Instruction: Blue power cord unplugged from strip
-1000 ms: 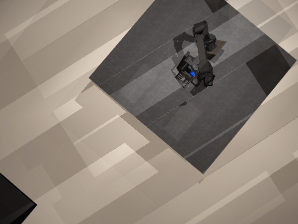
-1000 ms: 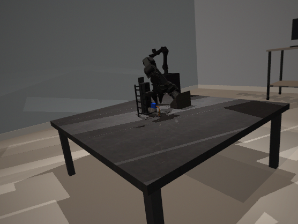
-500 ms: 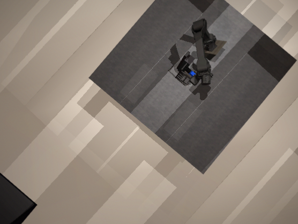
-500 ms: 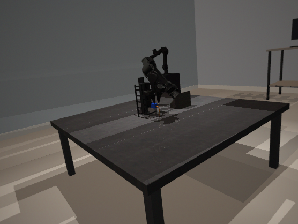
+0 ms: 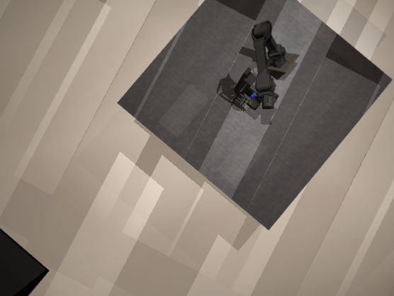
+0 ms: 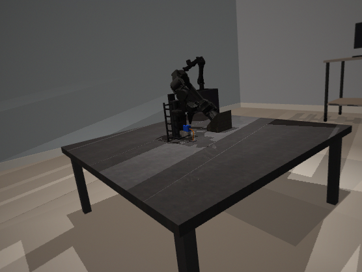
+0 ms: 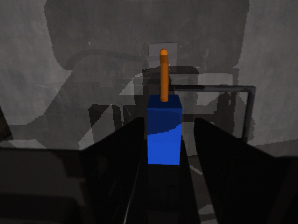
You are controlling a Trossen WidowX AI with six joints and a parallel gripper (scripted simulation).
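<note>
The blue plug is 30 mm to the right of my gripper tip and 10 mm below it.
</note>
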